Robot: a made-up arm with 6 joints.
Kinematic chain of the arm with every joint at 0, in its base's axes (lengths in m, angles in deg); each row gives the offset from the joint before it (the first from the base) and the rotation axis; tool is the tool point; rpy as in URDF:
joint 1: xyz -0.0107 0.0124 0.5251 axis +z
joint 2: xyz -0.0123 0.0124 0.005 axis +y
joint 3: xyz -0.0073 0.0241 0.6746 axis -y
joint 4: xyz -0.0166 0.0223 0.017 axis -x
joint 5: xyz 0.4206 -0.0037 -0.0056 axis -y
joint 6: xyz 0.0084 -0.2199 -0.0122 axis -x
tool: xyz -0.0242 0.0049 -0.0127 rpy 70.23 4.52 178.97
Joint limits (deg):
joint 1: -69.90..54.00
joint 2: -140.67..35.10
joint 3: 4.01..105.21
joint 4: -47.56..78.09
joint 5: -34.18..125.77
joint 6: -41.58..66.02
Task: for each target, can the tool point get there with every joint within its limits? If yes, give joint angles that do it. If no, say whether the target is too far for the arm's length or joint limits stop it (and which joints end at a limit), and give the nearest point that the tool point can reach.
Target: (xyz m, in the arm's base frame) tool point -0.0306 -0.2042 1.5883
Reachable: yes | joints 33.67 -3.82 95.60 6.14 8.52 30.47
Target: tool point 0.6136 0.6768 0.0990
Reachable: no: joint limits stop it (at a limit: joint 1, joint 2, joint 3, joint 4) | nearest point 0.4407 0.4907 0.7227 | short by 0.673 m
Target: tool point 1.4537 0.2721 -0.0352
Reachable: no: too far | nearest point 0.6776 0.1345 0.7578 | short by 1.118 m
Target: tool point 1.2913 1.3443 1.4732
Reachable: no: too far | nearest point 0.5830 0.6198 1.2106 | short by 1.047 m
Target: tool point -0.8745 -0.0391 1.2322
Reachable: yes | joints -1.76 -51.57 60.66 57.71 -3.78 -23.01
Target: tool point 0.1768 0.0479 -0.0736
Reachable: no: joint limits stop it (at a limit: joint 1, joint 2, joint 3, joint 4, joint 5, joint 6) | nearest point -0.1407 0.3566 -0.4409 | short by 0.575 m
